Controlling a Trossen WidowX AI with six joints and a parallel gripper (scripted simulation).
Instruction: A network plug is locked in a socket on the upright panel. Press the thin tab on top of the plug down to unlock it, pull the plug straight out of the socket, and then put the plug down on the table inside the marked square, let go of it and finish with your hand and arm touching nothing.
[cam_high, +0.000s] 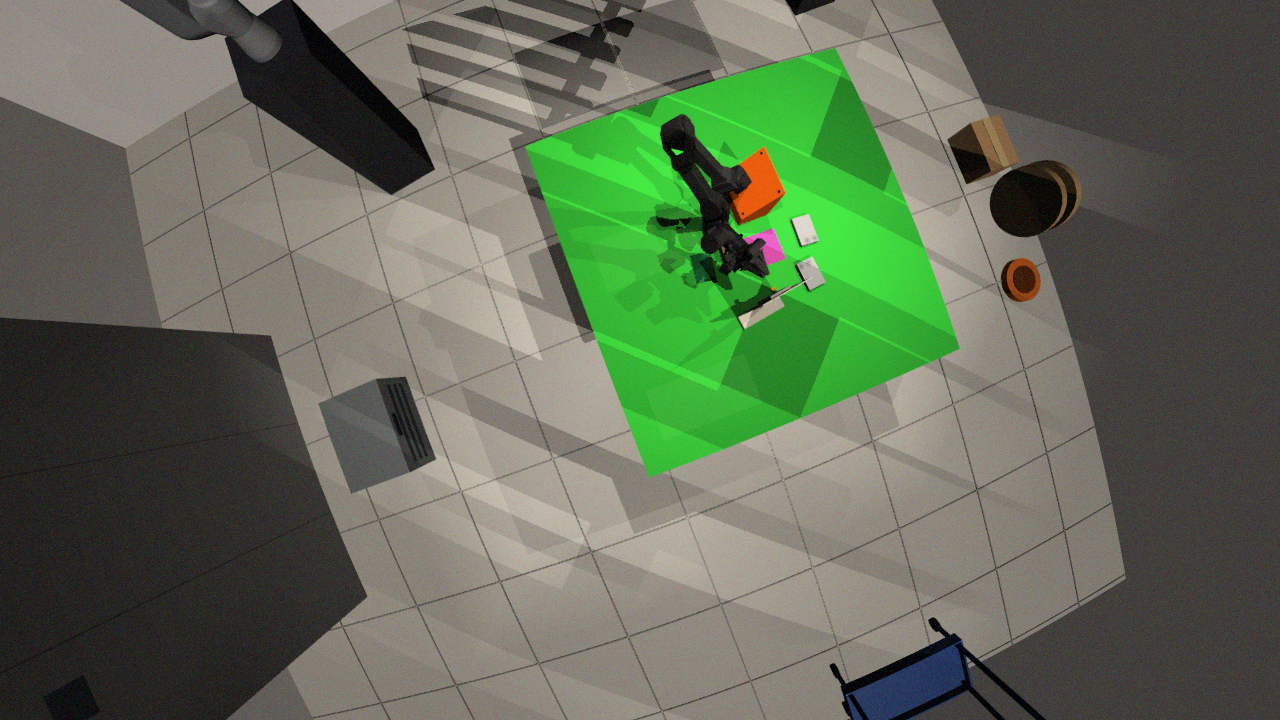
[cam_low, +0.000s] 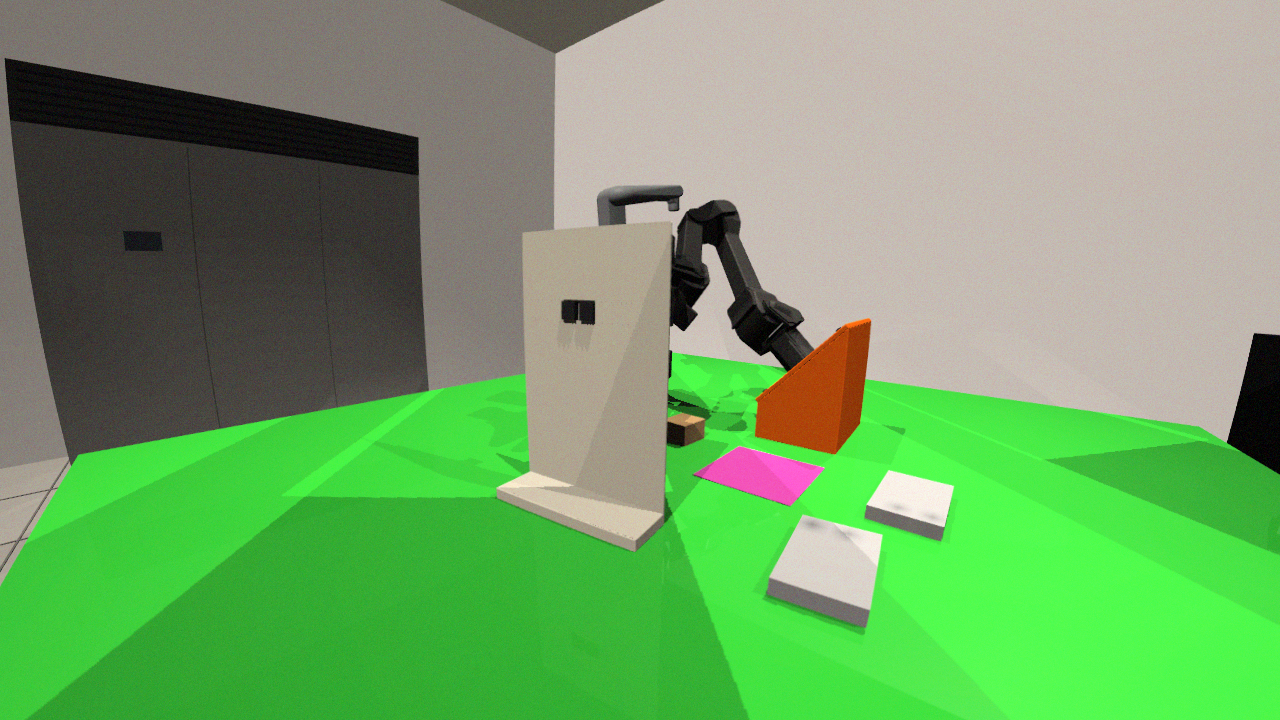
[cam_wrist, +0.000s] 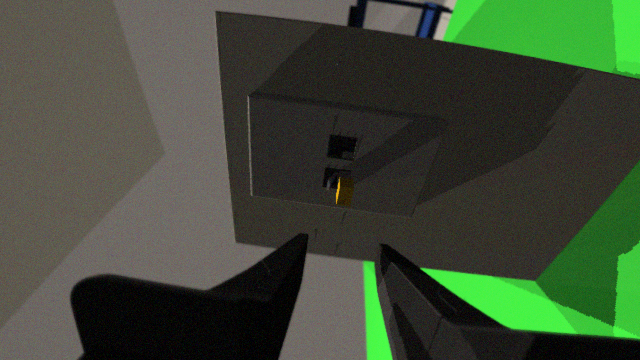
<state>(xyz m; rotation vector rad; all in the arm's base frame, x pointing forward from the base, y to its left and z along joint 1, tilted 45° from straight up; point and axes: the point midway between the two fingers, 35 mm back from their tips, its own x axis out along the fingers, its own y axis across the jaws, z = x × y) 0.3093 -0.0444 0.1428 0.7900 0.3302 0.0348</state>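
The yellow plug is 60 mm ahead of my gripper tip. From my gripper tip the other things lie so: beige upright panel: 80 mm ahead, 70 mm below; then pink square: 100 mm behind, 130 mm to the left, 190 mm below.
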